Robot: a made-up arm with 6 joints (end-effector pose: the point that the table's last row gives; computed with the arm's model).
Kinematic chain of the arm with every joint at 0, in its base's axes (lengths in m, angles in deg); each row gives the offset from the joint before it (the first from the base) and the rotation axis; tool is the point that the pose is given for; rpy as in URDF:
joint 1: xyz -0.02 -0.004 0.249 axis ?
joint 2: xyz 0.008 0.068 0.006 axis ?
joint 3: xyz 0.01 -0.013 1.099 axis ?
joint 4: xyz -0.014 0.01 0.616 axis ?
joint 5: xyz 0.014 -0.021 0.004 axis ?
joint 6: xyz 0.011 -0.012 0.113 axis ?
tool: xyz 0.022 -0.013 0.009 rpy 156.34 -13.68 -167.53
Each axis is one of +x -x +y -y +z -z.
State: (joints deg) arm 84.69 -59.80 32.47 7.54 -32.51 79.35
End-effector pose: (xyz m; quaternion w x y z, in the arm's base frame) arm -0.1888 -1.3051 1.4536 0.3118 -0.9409 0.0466 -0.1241
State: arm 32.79 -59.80 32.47 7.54 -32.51 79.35
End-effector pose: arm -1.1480 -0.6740 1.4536 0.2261 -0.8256 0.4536 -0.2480
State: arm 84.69 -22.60 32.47 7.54 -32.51 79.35
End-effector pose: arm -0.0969 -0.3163 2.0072 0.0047 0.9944 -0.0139 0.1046
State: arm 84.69 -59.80 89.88 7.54 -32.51 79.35
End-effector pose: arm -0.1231 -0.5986 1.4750 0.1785 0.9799 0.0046 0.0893
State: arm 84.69 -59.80 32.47 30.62 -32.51 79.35
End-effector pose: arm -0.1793 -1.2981 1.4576 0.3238 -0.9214 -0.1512 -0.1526
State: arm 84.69 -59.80 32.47 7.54 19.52 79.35
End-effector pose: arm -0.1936 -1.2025 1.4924 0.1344 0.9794 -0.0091 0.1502
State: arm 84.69 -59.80 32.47 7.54 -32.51 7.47
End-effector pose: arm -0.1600 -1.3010 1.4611 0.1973 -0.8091 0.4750 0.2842
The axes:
joint 1: +z
joint 2: +y
joint 3: +y
joint 4: +z
joint 5: +y
joint 6: +z

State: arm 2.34 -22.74 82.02 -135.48 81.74 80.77
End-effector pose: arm 0.0356 -0.0244 1.6894 0.1111 -0.5006 -0.6315 -0.5815
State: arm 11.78 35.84 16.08 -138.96 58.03 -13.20
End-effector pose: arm 1.0416 0.2336 1.6631 0.1313 -0.9499 -0.2222 -0.1761
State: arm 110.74 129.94 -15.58 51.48 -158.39 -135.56
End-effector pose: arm -0.5047 1.2013 -0.6699 0.4231 -0.4767 -0.6815 -0.3595
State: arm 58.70 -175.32 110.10 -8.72 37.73 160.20
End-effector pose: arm -0.4258 -0.5962 -0.4766 0.0401 -0.8944 -0.2900 -0.3381
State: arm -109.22 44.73 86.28 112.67 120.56 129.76
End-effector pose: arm -0.2629 -1.2312 0.7053 0.2278 -0.7995 -0.5412 0.1266
